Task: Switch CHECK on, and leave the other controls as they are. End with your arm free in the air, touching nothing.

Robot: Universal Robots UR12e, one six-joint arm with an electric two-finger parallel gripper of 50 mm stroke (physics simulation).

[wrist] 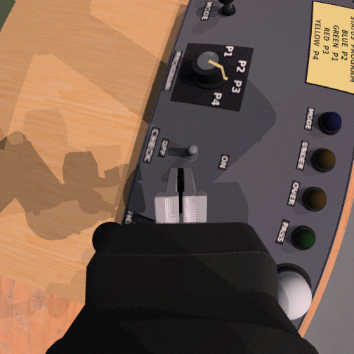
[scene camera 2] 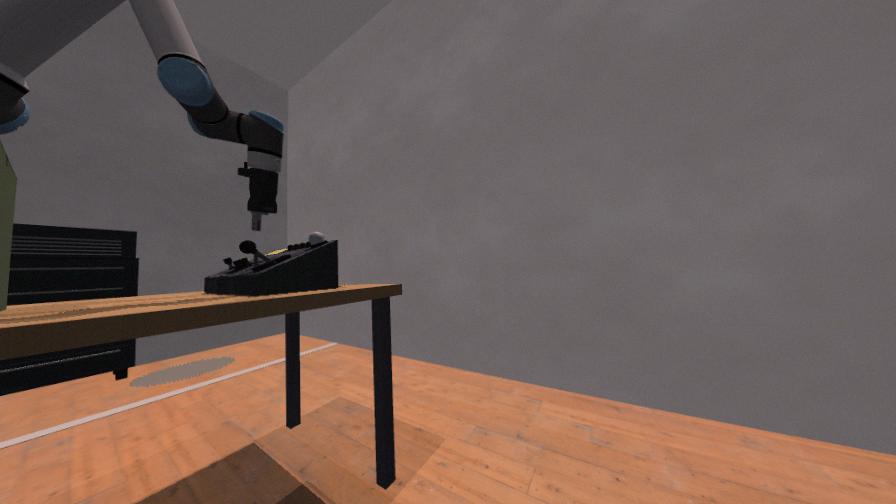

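Observation:
The CHECK switch (wrist: 191,151), a small grey toggle lever, stands on the dark sloped control panel (scene camera 2: 316,269) (wrist: 280,75). In the wrist view its tip shows roughly midway between the OFF label (wrist: 164,148) and the ON label (wrist: 224,161); which way it tilts is hard to tell from above. My gripper (scene camera 2: 256,226) (wrist: 180,181) is shut with a thin gap and nothing between its fingers. It hangs in the air above the panel, apart from it, with the fingertips just below the switch in the wrist view.
The PROGRAM knob (wrist: 208,62) has its pointer near P3. A MODE toggle (wrist: 227,7), coloured lamps, a yellow status card (wrist: 327,70) and a white dome (scene camera 2: 316,237) (wrist: 295,297) are on the panel. A black ball-topped lever (scene camera 2: 248,246) rises from it. The panel stands on a wooden table (scene camera 2: 350,300).

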